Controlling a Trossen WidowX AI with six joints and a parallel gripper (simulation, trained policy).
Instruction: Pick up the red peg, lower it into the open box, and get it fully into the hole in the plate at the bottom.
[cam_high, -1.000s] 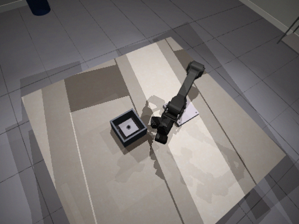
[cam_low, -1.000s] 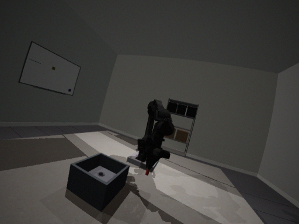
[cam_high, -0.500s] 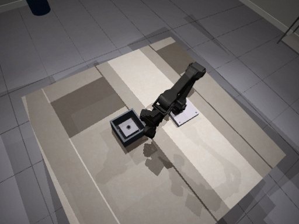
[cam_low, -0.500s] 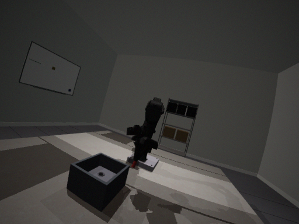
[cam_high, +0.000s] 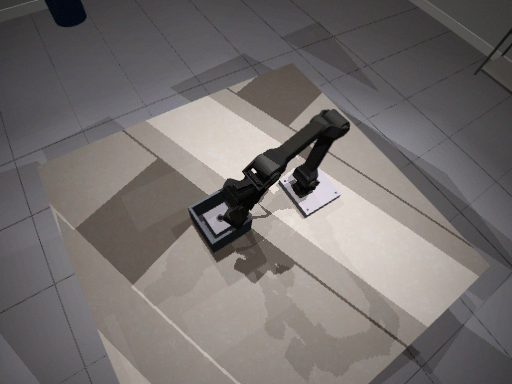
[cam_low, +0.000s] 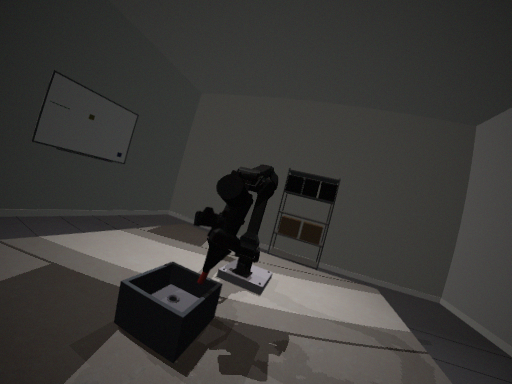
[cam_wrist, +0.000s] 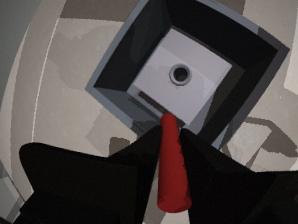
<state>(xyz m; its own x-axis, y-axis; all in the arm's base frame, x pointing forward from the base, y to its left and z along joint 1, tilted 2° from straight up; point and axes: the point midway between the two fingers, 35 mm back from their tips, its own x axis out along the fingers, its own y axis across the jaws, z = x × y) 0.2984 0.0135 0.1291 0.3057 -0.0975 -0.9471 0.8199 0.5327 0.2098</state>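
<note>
The dark box lies 4 cm ahead of my gripper tip, 4 cm to the right of it and 11 cm below it. From my gripper tip the other things lie so: red peg: 1 cm behind, 1 cm above.
</note>
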